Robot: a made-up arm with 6 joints.
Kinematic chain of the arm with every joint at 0, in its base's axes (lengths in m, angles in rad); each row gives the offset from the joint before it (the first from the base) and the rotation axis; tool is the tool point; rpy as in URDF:
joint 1: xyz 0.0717 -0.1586 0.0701 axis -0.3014 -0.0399 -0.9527
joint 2: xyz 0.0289 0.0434 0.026 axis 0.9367 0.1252 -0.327
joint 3: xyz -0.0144 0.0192 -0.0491 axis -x
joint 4: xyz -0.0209 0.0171 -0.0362 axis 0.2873 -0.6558 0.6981
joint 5: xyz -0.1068 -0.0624 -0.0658 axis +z
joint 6: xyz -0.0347 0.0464 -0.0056 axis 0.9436 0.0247 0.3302
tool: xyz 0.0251 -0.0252 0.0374 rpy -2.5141 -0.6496 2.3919
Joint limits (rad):
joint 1: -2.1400..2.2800
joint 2: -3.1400..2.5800
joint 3: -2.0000..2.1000
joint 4: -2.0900..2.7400
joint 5: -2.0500..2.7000
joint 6: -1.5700..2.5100
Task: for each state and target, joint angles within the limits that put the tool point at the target. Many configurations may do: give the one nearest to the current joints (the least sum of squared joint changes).
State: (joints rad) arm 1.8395 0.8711 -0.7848 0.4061 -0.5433 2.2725
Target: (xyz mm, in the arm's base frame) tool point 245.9 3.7 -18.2
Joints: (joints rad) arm 0.9973 0.7739 -0.6499 0.2800 -0.1729 2.2167
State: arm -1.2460 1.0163 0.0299 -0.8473 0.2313 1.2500
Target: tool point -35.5 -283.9 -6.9
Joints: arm -1.6893 0.3316 0.3539 -0.4375 0.1880 1.1992
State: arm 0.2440 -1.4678 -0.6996 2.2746 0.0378 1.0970
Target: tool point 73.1 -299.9 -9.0
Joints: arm 1.1608 -1.8124 -0.8969 2.0756 -0.0223 1.1889
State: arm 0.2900 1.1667 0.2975 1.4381 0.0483 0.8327
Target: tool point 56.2 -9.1 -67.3
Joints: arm -0.0425 0.9050 0.2724 1.0883 0.1324 0.8684
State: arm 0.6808 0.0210 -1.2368 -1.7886 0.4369 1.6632
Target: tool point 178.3 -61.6 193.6
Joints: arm 1.3281 0.6996 -0.9533 -2.0900 0.6568 1.9018
